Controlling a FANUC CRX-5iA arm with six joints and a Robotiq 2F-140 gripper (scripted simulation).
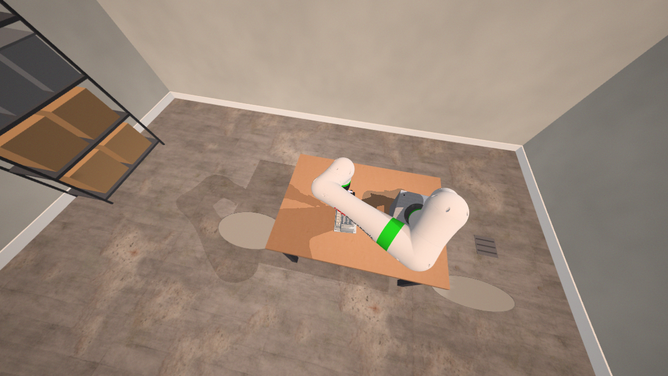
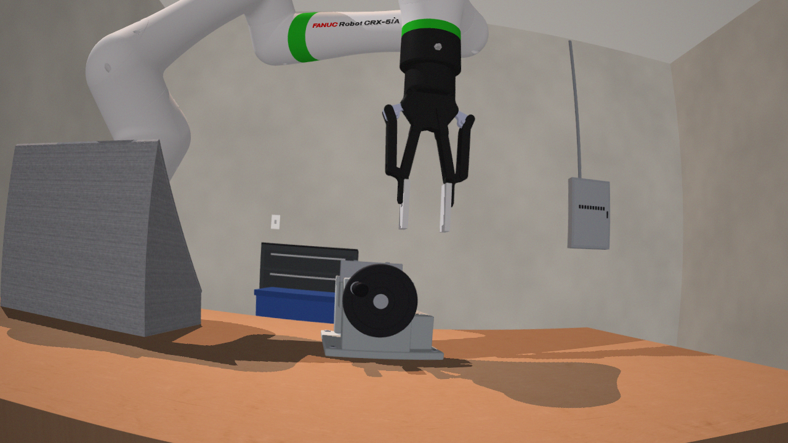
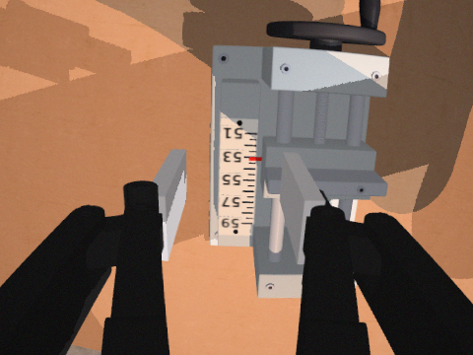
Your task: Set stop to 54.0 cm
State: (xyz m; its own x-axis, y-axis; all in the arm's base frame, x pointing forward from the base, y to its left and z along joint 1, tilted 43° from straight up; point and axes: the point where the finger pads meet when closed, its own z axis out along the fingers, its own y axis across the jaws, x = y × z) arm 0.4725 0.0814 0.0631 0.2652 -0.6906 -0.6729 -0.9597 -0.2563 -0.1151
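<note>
The black crank knob lies 13 cm to the right of my hand, 11 cm below it and 6 cm behind it. Also, from my hand: sliding stop block: 11 cm below, 6 cm behind, 1 cm to the left; then black handwheel: 12 cm to the right, 12 cm below, 6 cm behind.
</note>
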